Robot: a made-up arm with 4 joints. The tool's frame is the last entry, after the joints.
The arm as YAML. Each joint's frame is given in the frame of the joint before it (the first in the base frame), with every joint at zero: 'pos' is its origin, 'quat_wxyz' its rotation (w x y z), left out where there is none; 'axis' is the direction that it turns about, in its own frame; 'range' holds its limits. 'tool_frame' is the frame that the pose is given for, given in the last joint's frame.
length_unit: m
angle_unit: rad
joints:
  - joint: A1
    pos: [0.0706, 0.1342, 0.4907]
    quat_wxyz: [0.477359, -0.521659, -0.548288, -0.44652]
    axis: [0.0, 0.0, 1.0]
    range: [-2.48, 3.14]
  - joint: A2
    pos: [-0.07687, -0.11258, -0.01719]
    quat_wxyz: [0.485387, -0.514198, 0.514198, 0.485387]
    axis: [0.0, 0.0, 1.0]
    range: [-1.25, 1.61]
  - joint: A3
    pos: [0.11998, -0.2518, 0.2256]
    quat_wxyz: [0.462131, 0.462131, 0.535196, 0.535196]
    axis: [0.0, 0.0, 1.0]
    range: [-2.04, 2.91]
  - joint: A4
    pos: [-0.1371, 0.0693, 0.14]
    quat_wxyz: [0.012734, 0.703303, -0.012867, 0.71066]
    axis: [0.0, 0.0, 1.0]
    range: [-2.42, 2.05]
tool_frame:
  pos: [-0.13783, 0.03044, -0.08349]
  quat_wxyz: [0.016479, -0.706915, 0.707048, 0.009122]
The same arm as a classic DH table. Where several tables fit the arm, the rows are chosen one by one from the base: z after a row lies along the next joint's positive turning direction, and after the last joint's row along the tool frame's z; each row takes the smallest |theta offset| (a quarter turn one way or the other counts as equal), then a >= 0, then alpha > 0; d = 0 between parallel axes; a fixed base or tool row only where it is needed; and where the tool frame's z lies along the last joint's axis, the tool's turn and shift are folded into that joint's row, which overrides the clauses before.
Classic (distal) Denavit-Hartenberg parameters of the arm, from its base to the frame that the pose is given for. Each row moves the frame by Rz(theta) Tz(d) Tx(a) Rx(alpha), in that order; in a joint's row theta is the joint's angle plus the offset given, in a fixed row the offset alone. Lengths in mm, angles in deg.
base (fixed): a 78.3, alpha -98.37, d 509.8, theta0 3.34
A1: a -76.9, alpha -93.3, d 107.6, theta0 -89.51
A2: a 266.6, alpha -90, d 112.8, theta0 8.38
A3: a -64.3, alpha -89.4, d 223.5, theta0 87.93
A4: a 140.9, alpha 177.84, d -457.4, theta0 73.98
tool (fixed): a 0, alpha 0, d -234.5, theta0 -106.03
Joint limits (deg, base to tool): -142.09..179.91 -71.62..92.25 -116.88..166.73 -138.66..117.46

